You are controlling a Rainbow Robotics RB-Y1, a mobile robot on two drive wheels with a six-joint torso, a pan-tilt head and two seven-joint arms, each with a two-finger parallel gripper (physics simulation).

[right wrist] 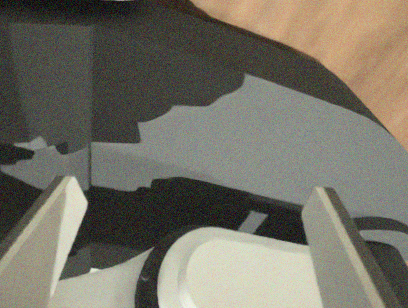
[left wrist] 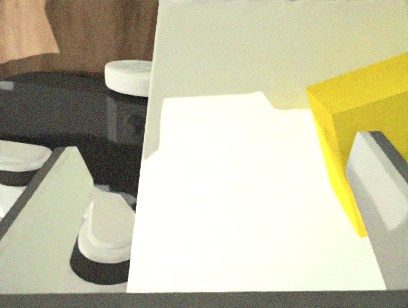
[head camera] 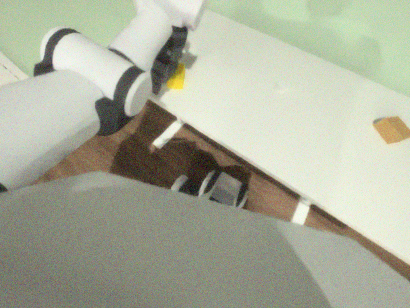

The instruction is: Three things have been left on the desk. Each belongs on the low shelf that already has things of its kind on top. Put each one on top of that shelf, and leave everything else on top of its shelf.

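Frame: origin at the robot's base, x ahead, y left, z up, level; centimetres.
Where they show: left gripper, between the fingertips: [left wrist: 213, 157] [head camera: 162, 84]; right gripper, between the fingertips: [right wrist: 192, 195].
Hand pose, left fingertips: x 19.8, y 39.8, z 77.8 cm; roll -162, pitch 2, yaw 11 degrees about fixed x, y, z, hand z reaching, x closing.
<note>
After its pixels a point has its place.
A yellow block [head camera: 177, 77] @[x 27.2, y 38.5, z 76.6 cm] [left wrist: 370, 95] @[x 25.4, y 42.5, z 75.9 cm] lies on the white desk [head camera: 300, 135] @[x 32.7, y -13.8, z 72.1 cm] [left wrist: 225, 210] @[x 21.0, y 33.5, z 72.1 cm], near its left end in the head view. An orange-brown block [head camera: 392, 130] @[x 51.5, y -42.6, z 76.1 cm] lies at the right of the desk. A small whitish thing [head camera: 282, 89] @[x 50.5, y 0.1, z 73.5 cm], too faint to make out, is between them. My left gripper [head camera: 167, 62] [left wrist: 213, 157] @[x 19.8, y 39.8, z 77.8 cm] is open above the desk; in the left wrist view the block is at the right, partly behind the right-hand finger, not between the fingers. My right gripper [right wrist: 192, 195] @[x -16.5, y -21.3, z 29.6 cm] is open and empty, above parts of the robot's own body. The low shelves do not show.
The desk's long front edge runs diagonally in the head view, with white legs [head camera: 168, 133] [head camera: 301, 211] below it and brown floor [head camera: 267, 197] @[x 32.0, y -34.6, z 0.1 cm] beyond. The robot's grey body [head camera: 150, 245] @[x -15.3, y 5.0, z 111.6 cm] fills the bottom. A green surface [head camera: 350, 30] @[x 93.1, y -14.1, z 84.5 cm] lies behind the desk.
</note>
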